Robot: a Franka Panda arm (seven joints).
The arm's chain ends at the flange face. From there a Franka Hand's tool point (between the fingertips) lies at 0.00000 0.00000 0.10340 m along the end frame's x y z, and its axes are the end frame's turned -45 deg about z.
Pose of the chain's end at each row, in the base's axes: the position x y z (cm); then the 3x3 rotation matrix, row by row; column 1 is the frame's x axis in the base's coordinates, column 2 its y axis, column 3 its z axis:
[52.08 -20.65 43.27], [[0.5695 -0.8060 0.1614], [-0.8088 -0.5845 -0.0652], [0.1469 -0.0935 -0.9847]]
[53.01 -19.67 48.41], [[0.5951 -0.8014 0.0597], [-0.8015 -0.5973 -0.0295], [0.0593 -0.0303 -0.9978]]
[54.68 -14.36 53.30], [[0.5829 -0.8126 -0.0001], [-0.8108 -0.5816 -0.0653], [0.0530 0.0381 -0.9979]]
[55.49 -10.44 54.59], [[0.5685 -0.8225 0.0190], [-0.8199 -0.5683 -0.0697], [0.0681 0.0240 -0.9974]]
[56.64 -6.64 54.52], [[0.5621 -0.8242 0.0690], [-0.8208 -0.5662 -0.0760], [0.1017 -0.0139 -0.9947]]
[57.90 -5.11 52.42], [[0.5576 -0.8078 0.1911], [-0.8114 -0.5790 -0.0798], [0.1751 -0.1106 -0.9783]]
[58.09 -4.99 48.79], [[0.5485 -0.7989 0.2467], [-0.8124 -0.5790 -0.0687], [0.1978 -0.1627 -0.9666]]
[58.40 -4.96 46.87], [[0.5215 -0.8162 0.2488], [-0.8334 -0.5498 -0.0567], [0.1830 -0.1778 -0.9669]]
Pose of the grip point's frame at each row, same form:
[53.75 -21.32 33.09], [[0.9726 -0.1672 0.1614], [-0.1586 -0.9852 -0.0652], [0.1700 0.0378 -0.9847]]
[53.63 -19.98 38.09], [[0.9875 -0.1459 0.0597], [-0.1444 -0.9891 -0.0295], [0.0634 0.0205 -0.9978]]
[54.68 -15.04 42.98], [[0.9868 -0.1624 -0.0001], [-0.1621 -0.9846 -0.0653], [0.0105 0.0644 -0.9979]]
[55.69 -11.16 44.28], [[0.9836 -0.1796 0.0190], [-0.1779 -0.9816 -0.0697], [0.0312 0.0651 -0.9974]]
[57.35 -7.43 44.23], [[0.9803 -0.1853 0.0690], [-0.1800 -0.9808 -0.0760], [0.0817 0.0621 -0.9947]]
[59.88 -5.94 42.30], [[0.9655 -0.1769 0.1911], [-0.1643 -0.9832 -0.0798], [0.2020 0.0456 -0.9783]]
[60.64 -5.70 38.80], [[0.9528 -0.1771 0.2467], [-0.1650 -0.9839 -0.0687], [0.2549 0.0248 -0.9666]]
[60.97 -5.55 36.87], [[0.9459 -0.2084 0.2488], [-0.2005 -0.9781 -0.0567], [0.2551 0.0037 -0.9669]]

